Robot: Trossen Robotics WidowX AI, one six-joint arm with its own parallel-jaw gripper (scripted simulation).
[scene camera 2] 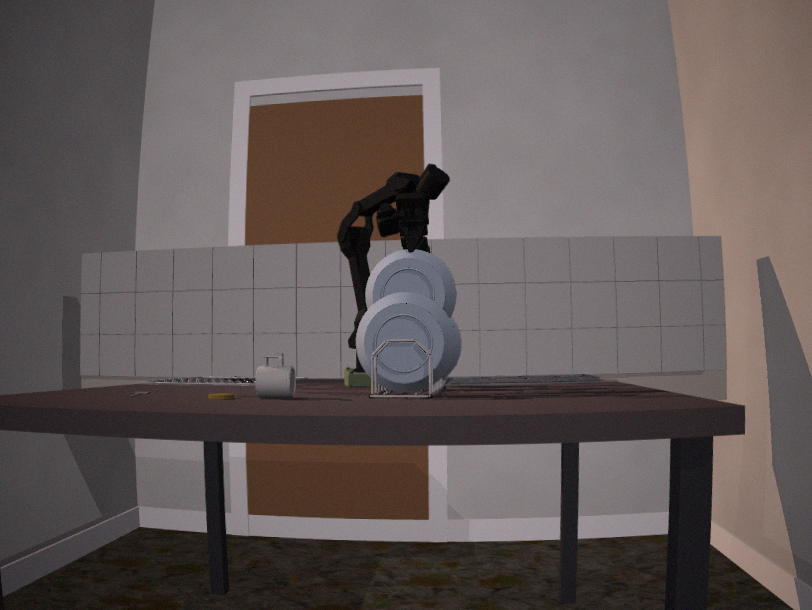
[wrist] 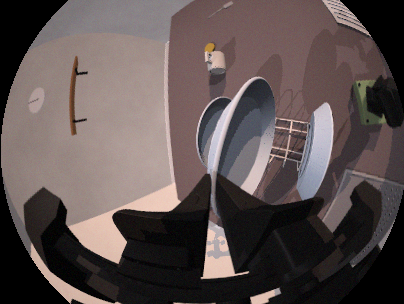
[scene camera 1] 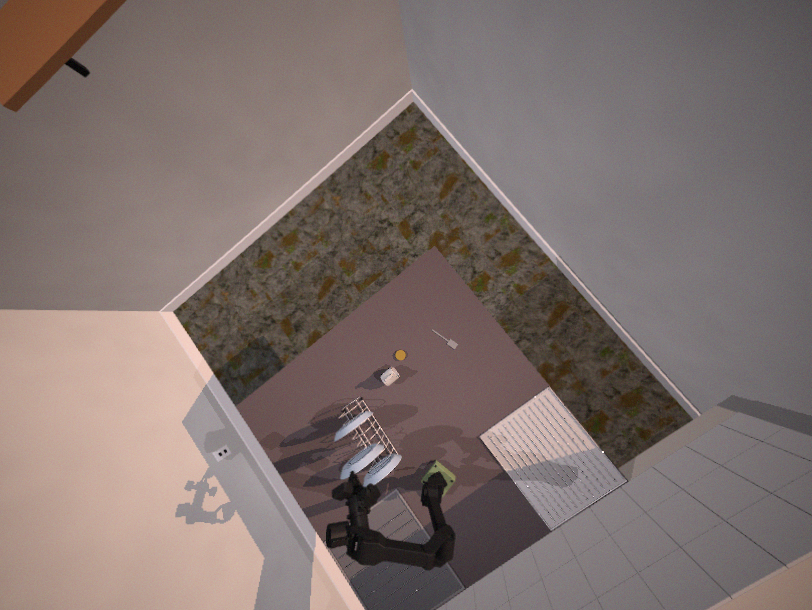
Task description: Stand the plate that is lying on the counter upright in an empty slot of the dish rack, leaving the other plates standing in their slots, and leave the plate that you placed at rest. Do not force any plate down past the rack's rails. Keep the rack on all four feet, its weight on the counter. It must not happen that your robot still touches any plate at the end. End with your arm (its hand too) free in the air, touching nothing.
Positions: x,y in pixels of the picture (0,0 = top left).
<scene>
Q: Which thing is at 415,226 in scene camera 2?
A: My gripper.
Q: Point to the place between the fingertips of my gripper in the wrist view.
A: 211,178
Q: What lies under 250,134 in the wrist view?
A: A pale blue plate.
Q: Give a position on a white mug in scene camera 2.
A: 271,381
</scene>
